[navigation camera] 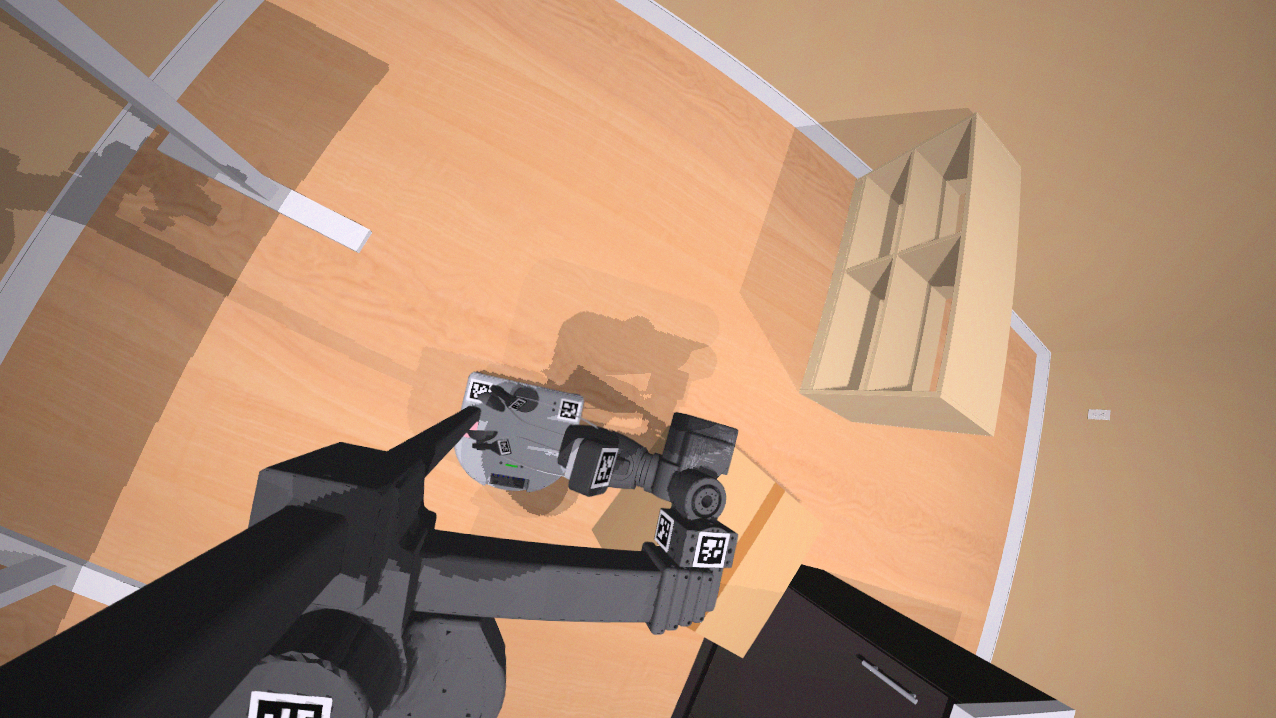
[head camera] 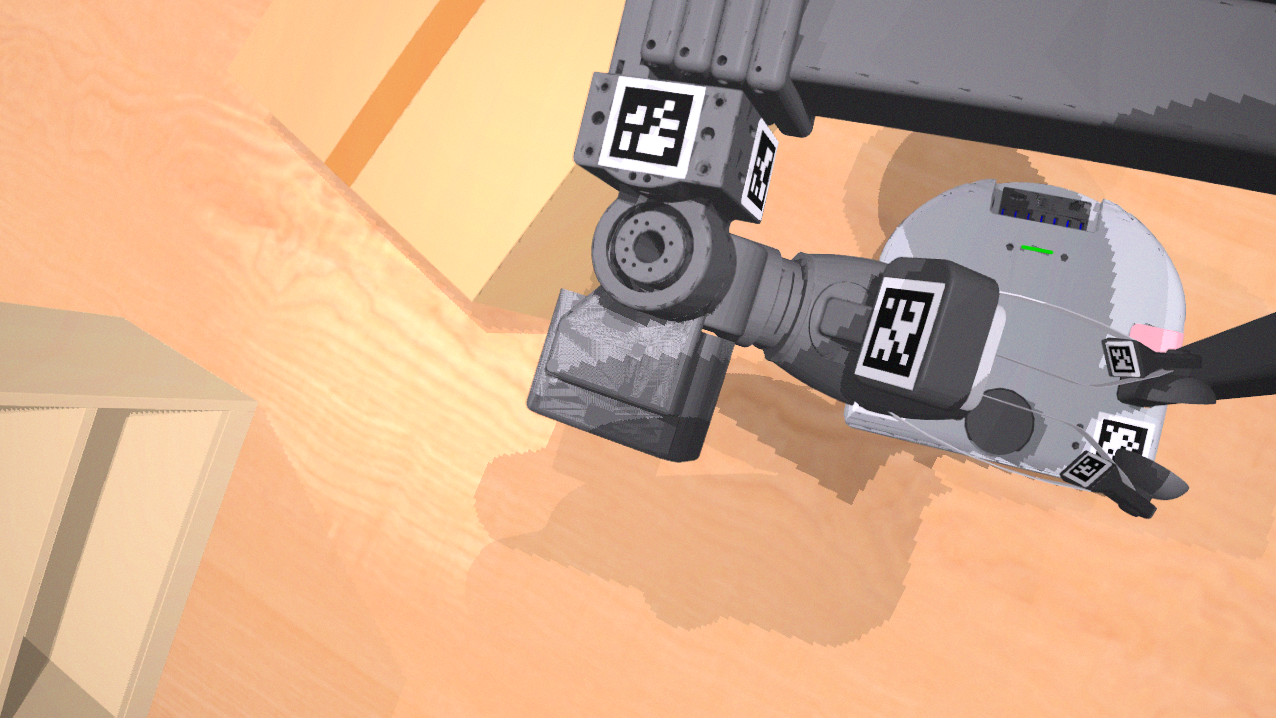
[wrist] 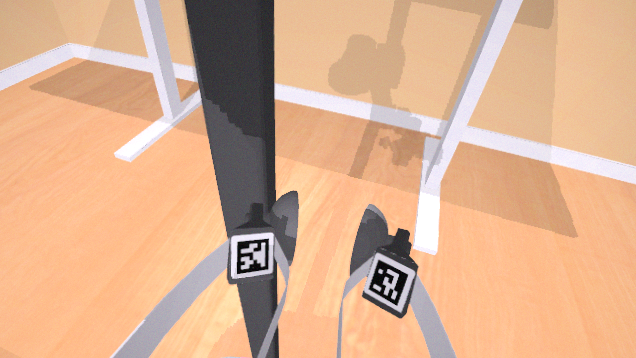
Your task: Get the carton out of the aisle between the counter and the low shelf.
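Pixels of known places: gripper, fingertip midpoint: (navigation camera: pixel 474 413) (head camera: pixel 1192 444) (wrist: pixel 329 221); robot's base at its link origin: (head camera: pixel 996 419).
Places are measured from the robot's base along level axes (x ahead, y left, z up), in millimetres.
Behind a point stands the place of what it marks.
The carton (head camera: pixel 472 205) {y -549, x -90, z 406 mm} (navigation camera: pixel 776 562) {y -770, x -320, z 406 mm}, tan with an orange tape strip, stands on the floor beside the dark counter (navigation camera: pixel 776 656) {y -853, x -619, z 405 mm}. The arm's end and the wrist hide part of the carton in the head and navigation views; whether they touch it I cannot tell. The low shelf (head camera: pixel 89 352) {y -1278, x 212, z 223 mm} (navigation camera: pixel 994 267) {y -1430, x 780, z 610 mm}, pale wood with open compartments, stands across a strip of floor from the carton. My gripper (head camera: pixel 1167 437) {y 82, x -5, z 730 mm} (navigation camera: pixel 486 417) {y 82, x -5, z 730 mm} (wrist: pixel 329 221) {y 82, x -5, z 730 mm} is open and holds nothing. It is over my own base, beside the dark mast and away from the carton. The carton does not show in the wrist view.
A white frame leg (navigation camera: pixel 321 218) (wrist: pixel 427 220) stands on the floor at the left in the navigation view. Another white leg (wrist: pixel 142 142) shows at the left of the wrist view. The dark mast (wrist: pixel 240 125) {y 117, x -64, z 766 mm} rises close to the fingers. Walls with white skirting bound the floor.
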